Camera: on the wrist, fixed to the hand. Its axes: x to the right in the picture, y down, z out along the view.
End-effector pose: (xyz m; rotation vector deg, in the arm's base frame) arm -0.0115 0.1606 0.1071 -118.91 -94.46 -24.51
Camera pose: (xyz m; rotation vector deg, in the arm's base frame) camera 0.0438 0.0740 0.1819 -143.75 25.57 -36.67
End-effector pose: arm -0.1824 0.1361 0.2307 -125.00 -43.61 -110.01
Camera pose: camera -0.2563 0.0335 0.2431 -78.30 63.65 -87.79
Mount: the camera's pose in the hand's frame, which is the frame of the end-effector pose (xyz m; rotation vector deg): -0.0211 0.0578 -0.1112 -23.57 28.60 84.80
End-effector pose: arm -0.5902 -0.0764 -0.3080 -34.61 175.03 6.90
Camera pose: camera -0.5938 -0.0241 -0.1922 -77.78 -123.68 -26.57
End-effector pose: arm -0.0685 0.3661 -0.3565 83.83 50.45 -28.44
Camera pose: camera -0.0603 0.4747 -0.2911 83.14 3.08 63.59
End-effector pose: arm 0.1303 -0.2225 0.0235 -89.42 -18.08 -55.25
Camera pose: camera 0.1124 -0.3322 -0.0381 -76.14 74.70 -8.91
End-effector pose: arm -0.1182 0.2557 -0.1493 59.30 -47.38 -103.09
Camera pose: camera 0.0076 0.2391 -0.1418 17.41 -32.18 -20.91
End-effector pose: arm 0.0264 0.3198 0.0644 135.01 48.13 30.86
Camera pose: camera -0.0231 0.3111 0.1811 118.05 -55.69 95.81
